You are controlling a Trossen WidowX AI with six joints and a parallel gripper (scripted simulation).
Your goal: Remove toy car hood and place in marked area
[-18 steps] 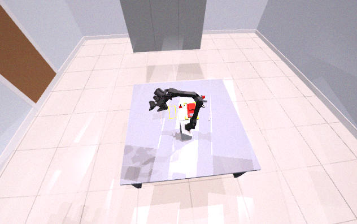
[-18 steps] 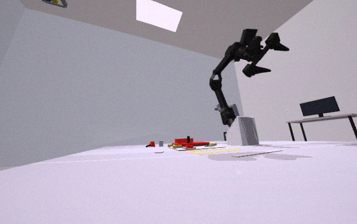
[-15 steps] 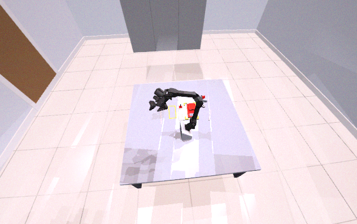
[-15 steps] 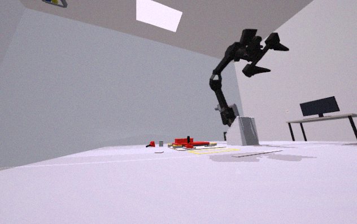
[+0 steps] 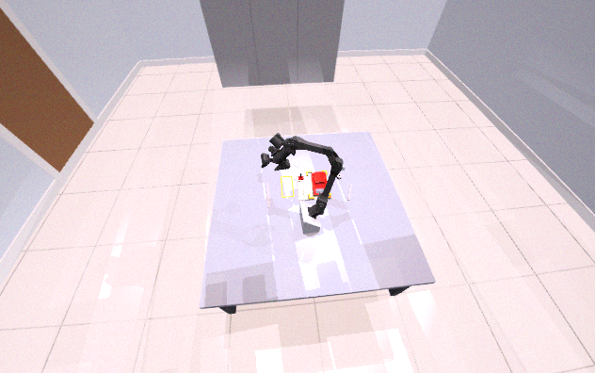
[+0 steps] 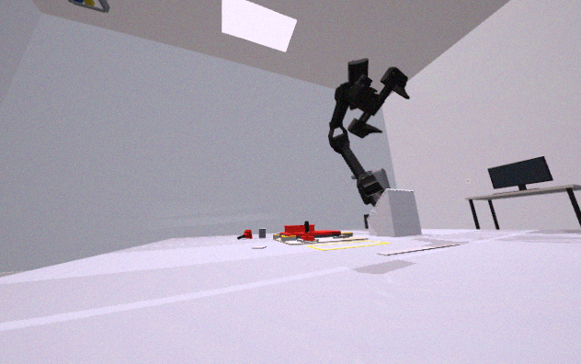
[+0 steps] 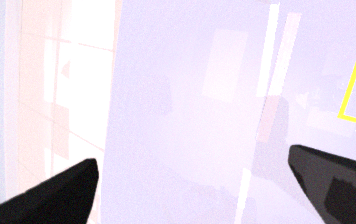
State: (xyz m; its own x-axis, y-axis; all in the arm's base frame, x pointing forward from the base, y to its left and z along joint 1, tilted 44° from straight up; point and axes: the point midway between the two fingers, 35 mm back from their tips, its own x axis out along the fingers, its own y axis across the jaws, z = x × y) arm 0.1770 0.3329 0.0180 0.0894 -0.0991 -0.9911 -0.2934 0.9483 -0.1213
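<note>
My gripper tip is 130 mm short of the red hood, 340 mm to the left of it and 270 mm above it. Round my gripper tip: thin white strip: 30 mm ahead, 30 mm to the left, 310 mm below.
</note>
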